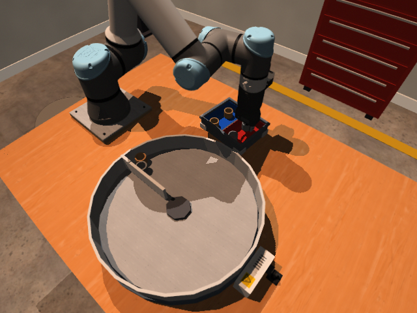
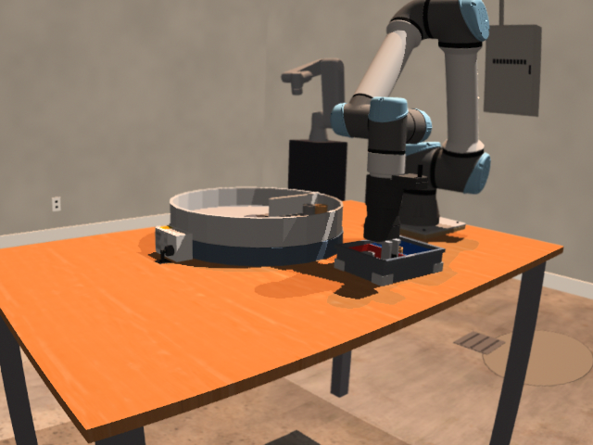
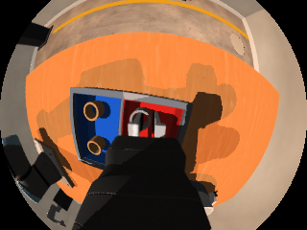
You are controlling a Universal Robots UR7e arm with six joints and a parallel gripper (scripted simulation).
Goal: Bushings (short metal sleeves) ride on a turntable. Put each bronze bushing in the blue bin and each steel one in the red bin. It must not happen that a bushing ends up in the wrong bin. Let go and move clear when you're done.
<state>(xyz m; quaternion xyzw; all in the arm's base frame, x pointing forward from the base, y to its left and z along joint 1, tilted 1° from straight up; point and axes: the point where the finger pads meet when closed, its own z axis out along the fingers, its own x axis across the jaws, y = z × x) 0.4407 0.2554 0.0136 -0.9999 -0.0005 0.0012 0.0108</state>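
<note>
My hand is 4 cm past the bin and 3 cm to the left of it. Round my hand: turntable (39 cm to the right, 4 cm ahead, 2 cm above).
</note>
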